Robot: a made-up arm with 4 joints. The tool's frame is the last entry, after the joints.
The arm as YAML. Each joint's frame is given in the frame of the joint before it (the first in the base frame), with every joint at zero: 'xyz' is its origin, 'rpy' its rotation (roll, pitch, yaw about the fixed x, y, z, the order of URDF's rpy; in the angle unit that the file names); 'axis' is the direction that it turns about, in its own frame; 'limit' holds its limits. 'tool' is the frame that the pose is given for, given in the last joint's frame.
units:
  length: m
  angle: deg
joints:
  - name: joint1
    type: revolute
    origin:
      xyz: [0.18, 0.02, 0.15]
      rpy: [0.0, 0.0, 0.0]
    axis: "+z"
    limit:
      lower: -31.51
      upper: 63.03
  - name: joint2
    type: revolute
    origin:
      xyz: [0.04, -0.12, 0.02]
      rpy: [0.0, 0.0, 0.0]
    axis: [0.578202, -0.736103, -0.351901]
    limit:
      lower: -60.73
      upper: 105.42
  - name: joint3
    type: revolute
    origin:
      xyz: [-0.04, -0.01, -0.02]
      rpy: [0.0, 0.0, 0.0]
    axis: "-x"
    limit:
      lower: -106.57
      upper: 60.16
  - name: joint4
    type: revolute
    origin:
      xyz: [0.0, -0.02, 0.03]
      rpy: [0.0, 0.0, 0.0]
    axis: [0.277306, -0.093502, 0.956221]
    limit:
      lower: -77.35
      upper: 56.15
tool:
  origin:
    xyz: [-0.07, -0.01, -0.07]
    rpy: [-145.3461, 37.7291, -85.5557]
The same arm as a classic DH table. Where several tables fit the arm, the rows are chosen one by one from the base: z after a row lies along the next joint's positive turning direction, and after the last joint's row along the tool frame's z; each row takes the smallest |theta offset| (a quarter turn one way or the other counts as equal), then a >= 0, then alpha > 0; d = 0 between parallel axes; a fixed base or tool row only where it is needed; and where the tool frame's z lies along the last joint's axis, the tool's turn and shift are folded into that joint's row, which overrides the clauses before.
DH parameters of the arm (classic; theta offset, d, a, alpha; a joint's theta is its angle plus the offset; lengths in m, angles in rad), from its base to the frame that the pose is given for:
base (fixed): 0.1107 0 0.1811 0
joint1: 0.5552 0.2148 -0.0427 1.9304
joint2: -1.3011 0.1488 0.0137 2.1873
joint3: -1.2223 0.0617 -0.017 1.8518
joint4: 0.6001 -0.0828 0.0134 2.1256
tool (fixed): -2.5208 -0.0579 0 0
Joint limits (rad, base to tool): -0.55..1.1001 -1.0599..1.8399 -1.86..1.05 -1.35..0.98

